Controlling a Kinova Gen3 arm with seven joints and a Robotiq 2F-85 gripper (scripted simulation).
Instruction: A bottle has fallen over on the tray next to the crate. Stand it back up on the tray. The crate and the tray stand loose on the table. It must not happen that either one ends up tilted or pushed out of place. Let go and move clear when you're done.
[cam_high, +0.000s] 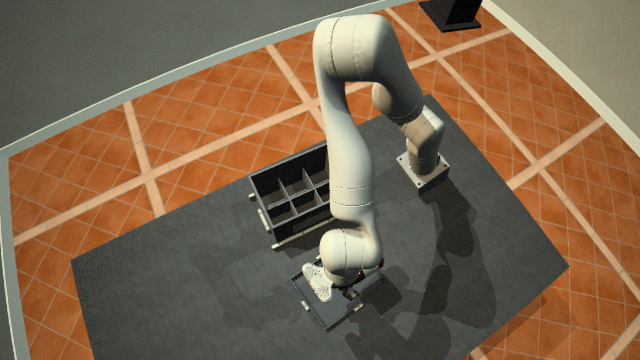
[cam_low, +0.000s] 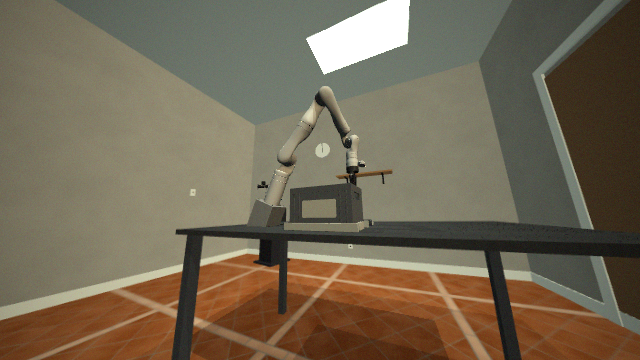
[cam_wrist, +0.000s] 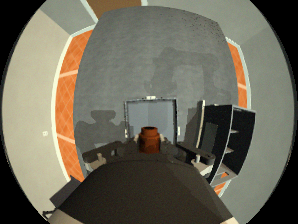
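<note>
The brown bottle lies 5 cm behind my hand and 1 cm to the right of it. From my hand the other things lie so: dark crate: 30 cm to the right, 12 cm below; then dark tray: 3 cm behind, 2 cm to the right, 19 cm below.
</note>
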